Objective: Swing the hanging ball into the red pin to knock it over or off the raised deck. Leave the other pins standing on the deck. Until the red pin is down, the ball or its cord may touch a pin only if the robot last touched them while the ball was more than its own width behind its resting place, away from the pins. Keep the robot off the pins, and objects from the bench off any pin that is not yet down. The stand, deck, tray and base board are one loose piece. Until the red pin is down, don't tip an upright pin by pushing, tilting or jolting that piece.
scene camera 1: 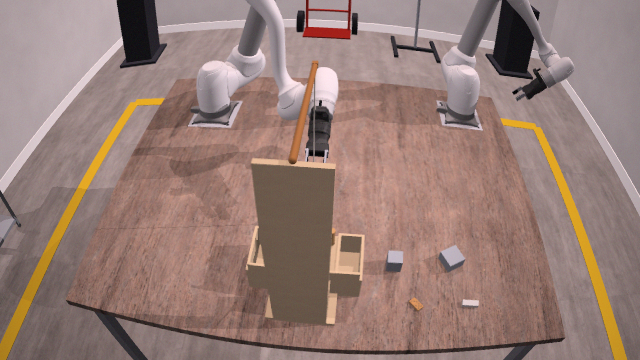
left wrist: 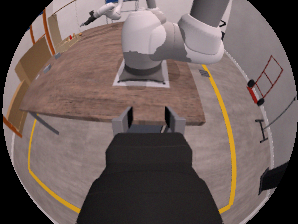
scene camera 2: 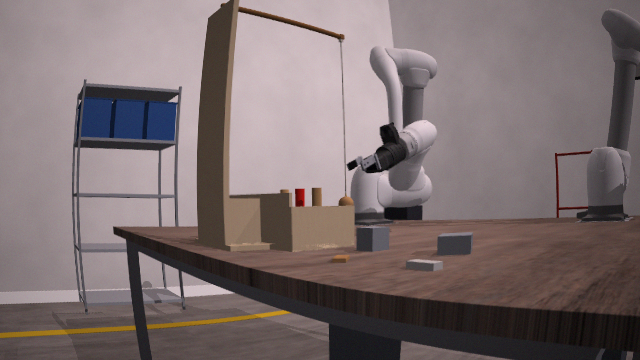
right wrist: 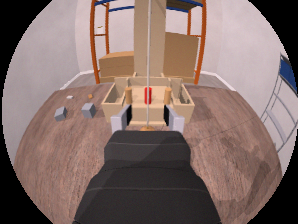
In view: my left gripper [left wrist: 148, 113], my right gripper [scene camera 2: 354, 166] and a tall stand [scene camera 1: 294, 200].
The tall stand also shows in scene camera 2 [scene camera 2: 237, 223]. My right gripper is seen too in scene camera 1 [scene camera 1: 314, 168] and in the right wrist view [right wrist: 147, 111].
